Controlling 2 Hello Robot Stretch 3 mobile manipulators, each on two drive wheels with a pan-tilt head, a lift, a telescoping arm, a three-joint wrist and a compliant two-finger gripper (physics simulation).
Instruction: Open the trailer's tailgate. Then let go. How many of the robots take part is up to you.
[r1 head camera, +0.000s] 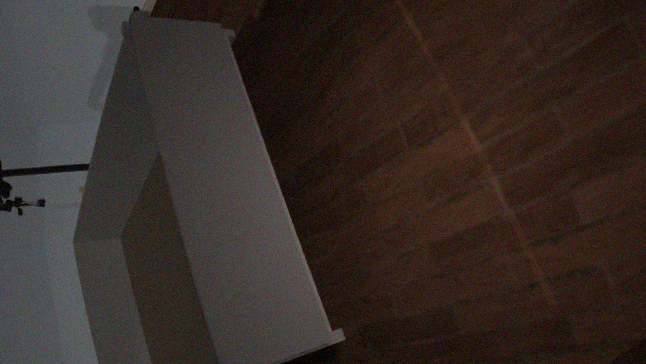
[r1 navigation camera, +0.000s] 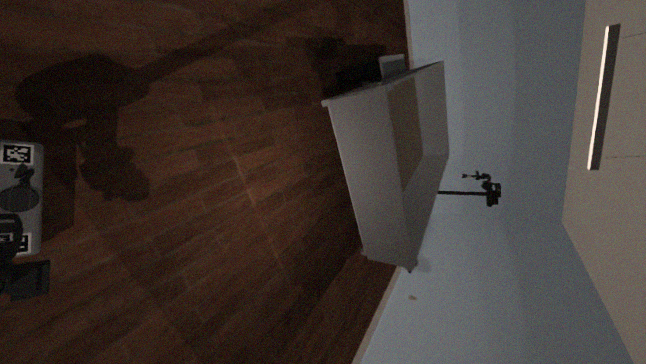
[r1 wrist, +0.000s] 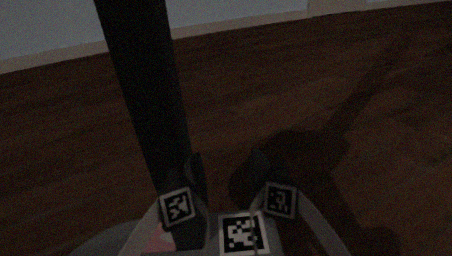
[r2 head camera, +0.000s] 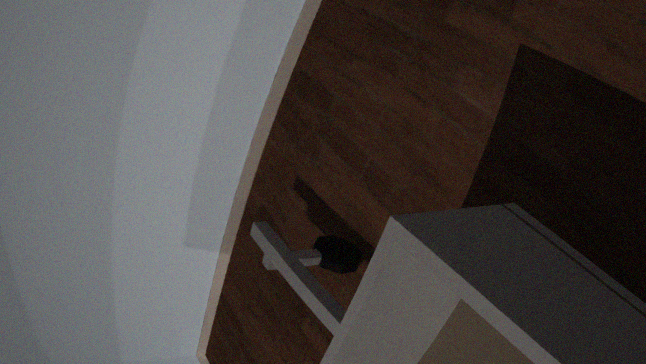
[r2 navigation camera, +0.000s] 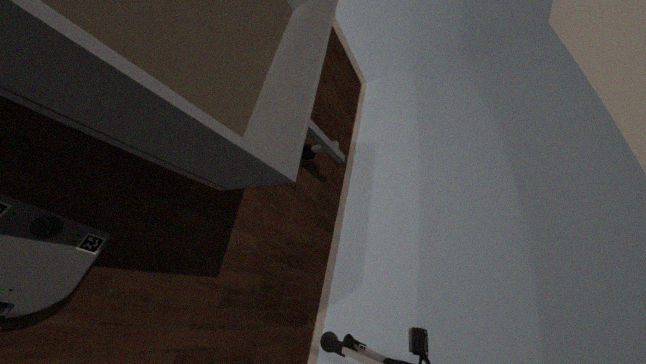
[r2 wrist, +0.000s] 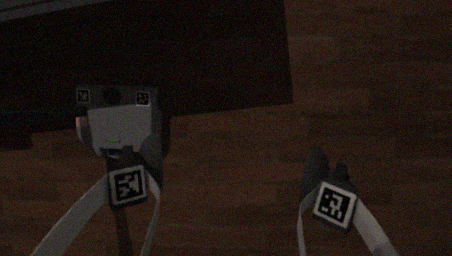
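Note:
The grey trailer (r1 head camera: 117, 165) (r1 navigation camera: 435, 110) (r2 head camera: 475, 250) (r2 navigation camera: 150, 122) is an open-topped box with a tan floor inside. Its tailgate (r1 head camera: 215, 175) (r1 navigation camera: 372, 175) appears to be the broad pale panel facing r1; it looks upright and closed. No gripper touches it. In the r1 wrist view, r1's gripper (r1 wrist: 227, 172) is open, its fingers moderately apart with nothing between them, beside a dark post. r2's gripper (r2 wrist: 227, 167) (r2 navigation camera: 341, 342) is wide open and empty over the floor, away from the tailgate, pointing down toward r2's own base (r2 wrist: 120, 125). The tailgate's catches cannot be made out.
The drawbar (r2 head camera: 297, 277) (r2 navigation camera: 327, 141) with its black jockey wheel (r2 head camera: 337, 254) sticks out at the trailer's front, near a wall. r2's mast (r1 head camera: 50, 170) (r1 navigation camera: 460, 192) rises beyond the trailer's side. A fender (r1 navigation camera: 392, 66) sticks out at the other side. r1's base (r1 navigation camera: 32, 200) is at left.

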